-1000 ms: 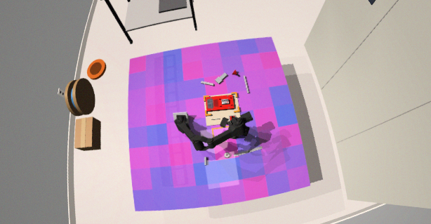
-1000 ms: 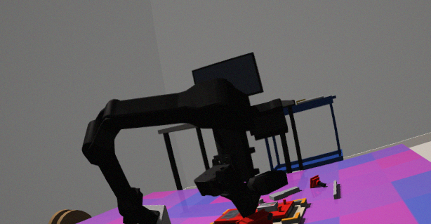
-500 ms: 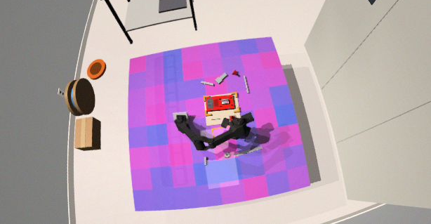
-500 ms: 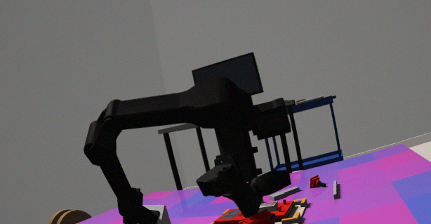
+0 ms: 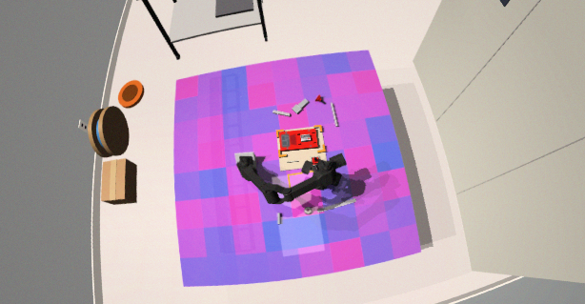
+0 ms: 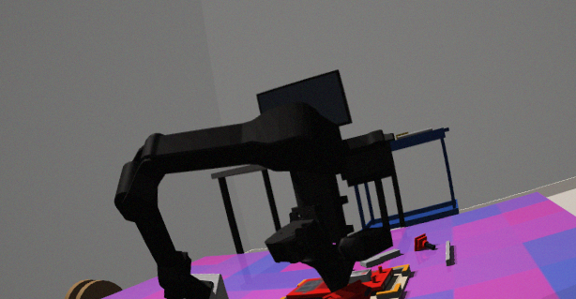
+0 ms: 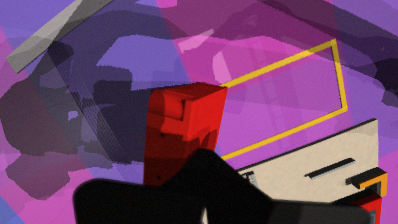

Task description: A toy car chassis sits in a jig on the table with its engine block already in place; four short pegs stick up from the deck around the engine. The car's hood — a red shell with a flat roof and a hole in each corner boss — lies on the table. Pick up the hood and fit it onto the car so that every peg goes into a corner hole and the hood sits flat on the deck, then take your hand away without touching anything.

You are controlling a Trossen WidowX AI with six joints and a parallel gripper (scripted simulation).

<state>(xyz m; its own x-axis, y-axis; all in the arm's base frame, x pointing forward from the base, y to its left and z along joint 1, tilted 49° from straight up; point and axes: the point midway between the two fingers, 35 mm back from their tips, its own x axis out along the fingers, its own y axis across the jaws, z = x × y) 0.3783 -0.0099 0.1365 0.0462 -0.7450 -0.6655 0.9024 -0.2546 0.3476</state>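
Right now the red hood is 3 cm below my gripper tip and 1 cm to the right of it. Also, from my gripper tip: beige jig plate 20 cm to the left, 8 cm behind, 7 cm below; wheel 16 cm to the right, 7 cm below, 7 cm behind.
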